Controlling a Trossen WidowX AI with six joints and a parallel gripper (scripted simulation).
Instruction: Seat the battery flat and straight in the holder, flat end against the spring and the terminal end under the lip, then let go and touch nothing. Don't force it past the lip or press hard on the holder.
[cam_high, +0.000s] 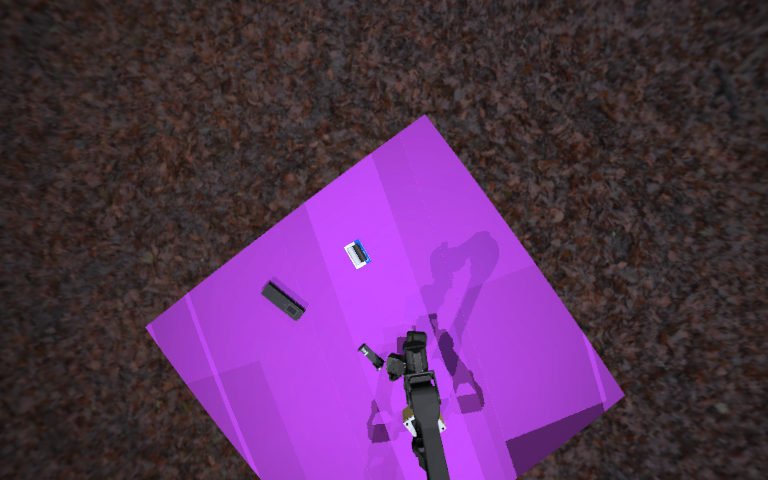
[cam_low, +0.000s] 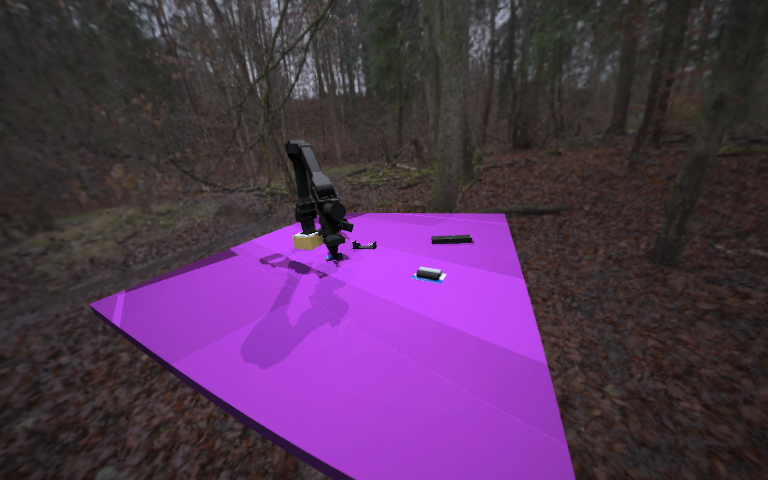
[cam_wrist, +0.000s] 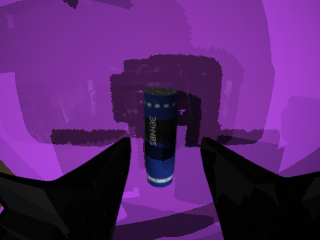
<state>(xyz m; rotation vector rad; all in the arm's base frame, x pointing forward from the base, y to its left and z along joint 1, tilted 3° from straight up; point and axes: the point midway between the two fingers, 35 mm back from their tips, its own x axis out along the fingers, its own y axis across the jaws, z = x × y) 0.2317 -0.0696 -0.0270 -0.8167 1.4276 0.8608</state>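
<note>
My gripper tip is right at the battery. The rest, counted from my gripper tip: black remote: 34 cm ahead, 34 cm to the left.
</note>
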